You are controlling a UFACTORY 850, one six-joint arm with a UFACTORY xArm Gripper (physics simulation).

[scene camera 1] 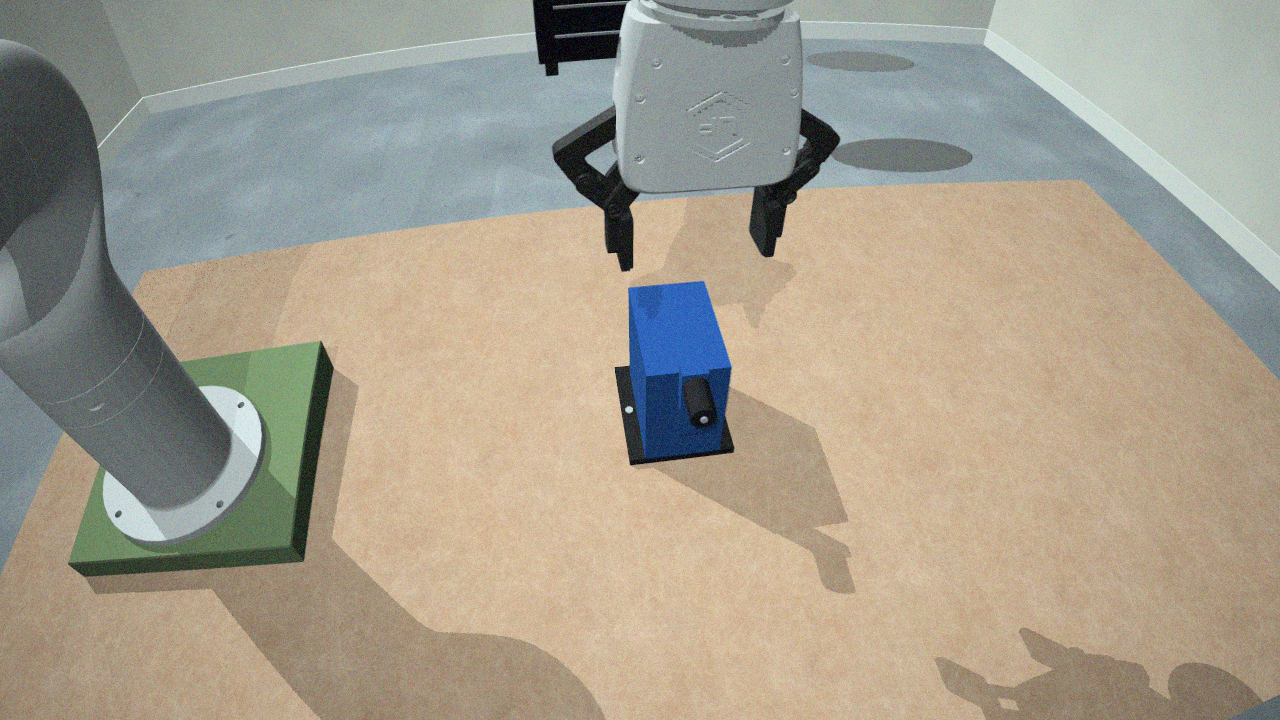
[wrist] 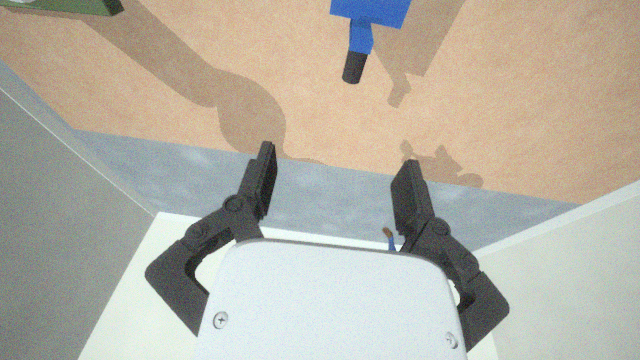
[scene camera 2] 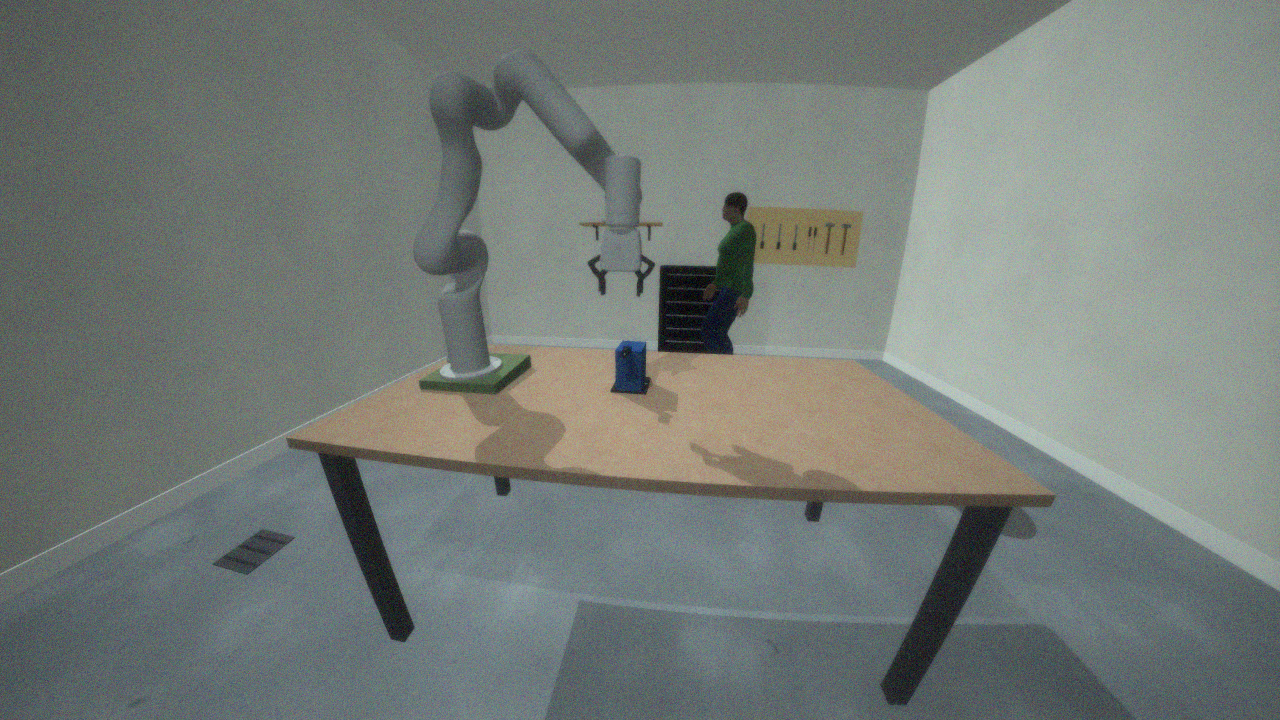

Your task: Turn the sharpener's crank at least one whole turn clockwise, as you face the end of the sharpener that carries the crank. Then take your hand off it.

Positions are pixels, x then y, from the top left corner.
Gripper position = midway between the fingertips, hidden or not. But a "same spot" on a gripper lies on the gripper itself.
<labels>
my gripper: scene camera 1 693,251; wrist; scene camera 2
same spot on my gripper: (wrist: 172,274) = (scene camera 2: 594,264)
</labels>
